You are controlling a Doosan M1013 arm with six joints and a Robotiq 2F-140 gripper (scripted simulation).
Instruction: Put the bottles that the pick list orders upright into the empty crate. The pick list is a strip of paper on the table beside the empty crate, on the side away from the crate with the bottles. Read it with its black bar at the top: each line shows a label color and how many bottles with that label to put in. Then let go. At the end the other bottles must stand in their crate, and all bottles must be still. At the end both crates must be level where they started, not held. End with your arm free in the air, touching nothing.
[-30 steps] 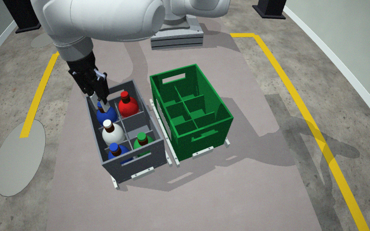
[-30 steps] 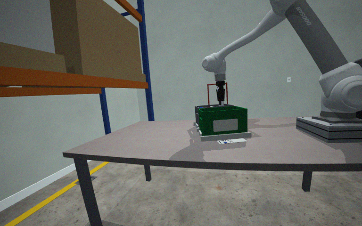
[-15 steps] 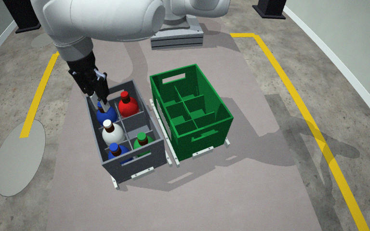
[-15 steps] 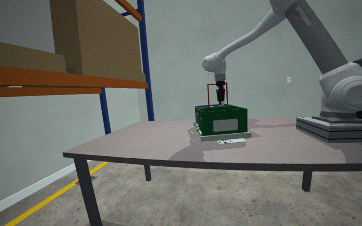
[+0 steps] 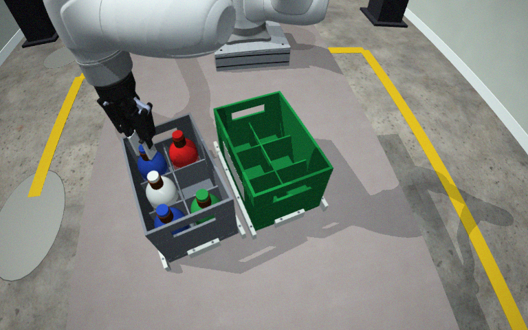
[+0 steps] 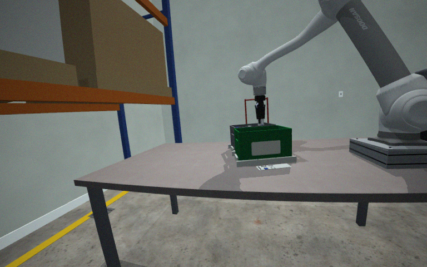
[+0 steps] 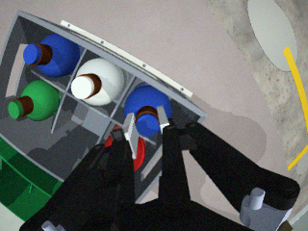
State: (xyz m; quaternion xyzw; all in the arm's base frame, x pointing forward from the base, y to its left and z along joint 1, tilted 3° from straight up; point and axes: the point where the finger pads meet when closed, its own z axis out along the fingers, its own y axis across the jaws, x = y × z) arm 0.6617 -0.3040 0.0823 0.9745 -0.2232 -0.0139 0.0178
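The red-label bottle lies 30 mm behind my hand, 80 mm to the left of it and 90 mm below it. Round my hand: grey crate (70 mm ahead, 70 mm to the left, 90 mm below); then green bottle (140 mm ahead, 140 mm to the left, 90 mm below); then white-label bottle (80 mm ahead, 30 mm to the left, 90 mm below).
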